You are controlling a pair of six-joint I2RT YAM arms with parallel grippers.
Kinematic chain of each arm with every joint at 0, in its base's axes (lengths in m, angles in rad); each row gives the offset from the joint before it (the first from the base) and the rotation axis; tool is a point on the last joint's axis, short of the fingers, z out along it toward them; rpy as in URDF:
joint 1: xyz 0 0 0.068 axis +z
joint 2: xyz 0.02 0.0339 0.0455 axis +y
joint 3: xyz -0.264 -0.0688 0 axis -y
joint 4: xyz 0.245 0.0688 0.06 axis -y
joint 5: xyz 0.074 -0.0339 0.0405 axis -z
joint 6: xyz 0.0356 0 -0.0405 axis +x
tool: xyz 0 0 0 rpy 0 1.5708 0
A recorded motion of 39 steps. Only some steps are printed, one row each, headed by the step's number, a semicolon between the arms.
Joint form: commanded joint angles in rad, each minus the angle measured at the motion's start. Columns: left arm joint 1, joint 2, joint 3, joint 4, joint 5, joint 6; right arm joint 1, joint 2, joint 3, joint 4, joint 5, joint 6.
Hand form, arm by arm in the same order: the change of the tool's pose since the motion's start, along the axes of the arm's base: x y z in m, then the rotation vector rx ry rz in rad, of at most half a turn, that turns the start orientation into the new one. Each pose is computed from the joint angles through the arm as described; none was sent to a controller.
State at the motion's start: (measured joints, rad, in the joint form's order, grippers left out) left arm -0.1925 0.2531 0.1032 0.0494 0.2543 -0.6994; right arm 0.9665 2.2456 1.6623 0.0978 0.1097 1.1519
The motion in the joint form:
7: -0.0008 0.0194 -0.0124 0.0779 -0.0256 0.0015; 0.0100 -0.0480 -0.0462 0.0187 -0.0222 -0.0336
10: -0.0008 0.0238 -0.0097 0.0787 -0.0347 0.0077; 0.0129 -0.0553 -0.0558 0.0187 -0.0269 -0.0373
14: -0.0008 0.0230 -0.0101 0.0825 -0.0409 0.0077; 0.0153 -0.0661 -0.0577 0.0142 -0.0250 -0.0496
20: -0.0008 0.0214 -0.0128 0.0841 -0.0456 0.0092; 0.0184 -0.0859 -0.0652 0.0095 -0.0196 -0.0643
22: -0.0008 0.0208 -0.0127 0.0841 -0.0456 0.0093; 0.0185 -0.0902 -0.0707 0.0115 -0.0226 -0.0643
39: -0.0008 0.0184 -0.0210 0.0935 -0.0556 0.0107; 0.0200 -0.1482 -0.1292 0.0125 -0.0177 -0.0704
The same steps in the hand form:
7: 0.0026 0.0003 0.0019 -0.0055 -0.0463 0.0246; -0.0099 -0.0039 0.0101 0.0032 -0.0259 0.0450
10: 0.0031 0.0005 0.0025 0.0010 -0.0481 0.0332; -0.0123 -0.0045 0.0104 0.0004 -0.0253 0.0538
14: 0.0031 0.0007 0.0029 0.0006 -0.0523 0.0394; -0.0140 -0.0050 0.0146 -0.0036 -0.0369 0.0601
20: 0.0031 0.0009 0.0022 0.0022 -0.0534 0.0440; -0.0168 -0.0067 0.0212 -0.0073 -0.0532 0.0649
22: 0.0031 0.0009 0.0023 0.0021 -0.0541 0.0440; -0.0174 -0.0075 0.0217 -0.0058 -0.0526 0.0676
39: 0.0031 0.0013 0.0006 0.0034 -0.0582 0.0539; -0.0251 -0.0180 0.0297 -0.0103 -0.0588 0.0675

